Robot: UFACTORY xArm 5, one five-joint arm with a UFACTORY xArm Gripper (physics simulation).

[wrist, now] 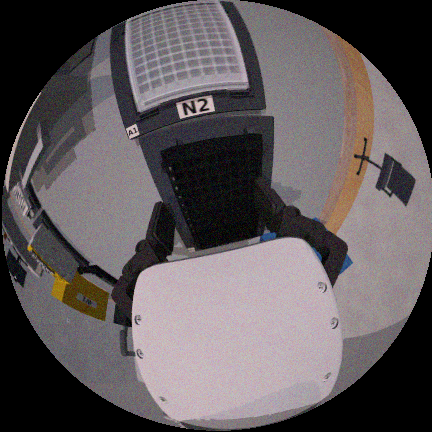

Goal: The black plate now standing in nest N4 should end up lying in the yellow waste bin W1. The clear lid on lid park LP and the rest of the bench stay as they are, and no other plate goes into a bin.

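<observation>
A black plate stands in a dark nest right below nest N2; this nest's own label does not show. My gripper is open and empty. One finger is at the left side of the black plate, the other overlaps its right edge in the view; the height between fingertips and plate is hard to tell. The yellow waste bin W1 is at the lower left, seen from outside, so its inside is hidden. The lid park LP cannot be made out.
A clear or white gridded plate sits in nest N2 at the top. A blue object shows partly behind the right finger. A wooden edge curves down the right. Grey equipment stands at the left near the bin.
</observation>
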